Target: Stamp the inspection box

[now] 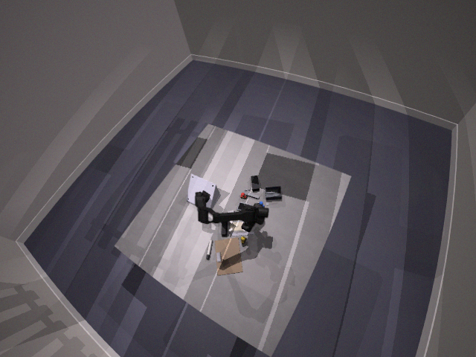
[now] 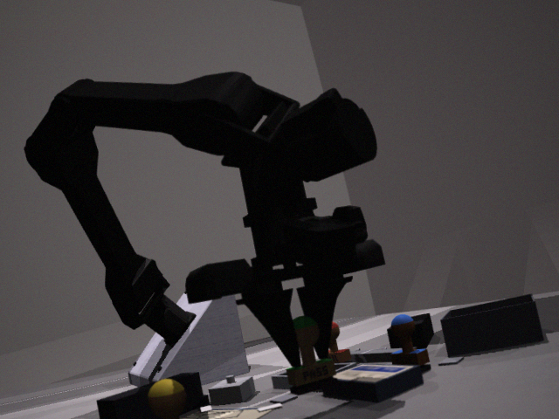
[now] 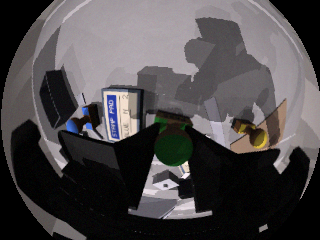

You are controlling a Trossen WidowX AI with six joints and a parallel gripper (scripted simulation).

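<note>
The black ink pad lies 13 cm behind my gripper tip, 6 cm to the left of it and 4 cm below it. Round my gripper tip: yellow-knobbed stamp: 13 cm to the right, 3 cm below, 1 cm ahead; blue-labelled pad tin: 7 cm to the left, 3 cm below, 2 cm behind; card: 9 cm behind, 7 cm to the right, 5 cm below.
</note>
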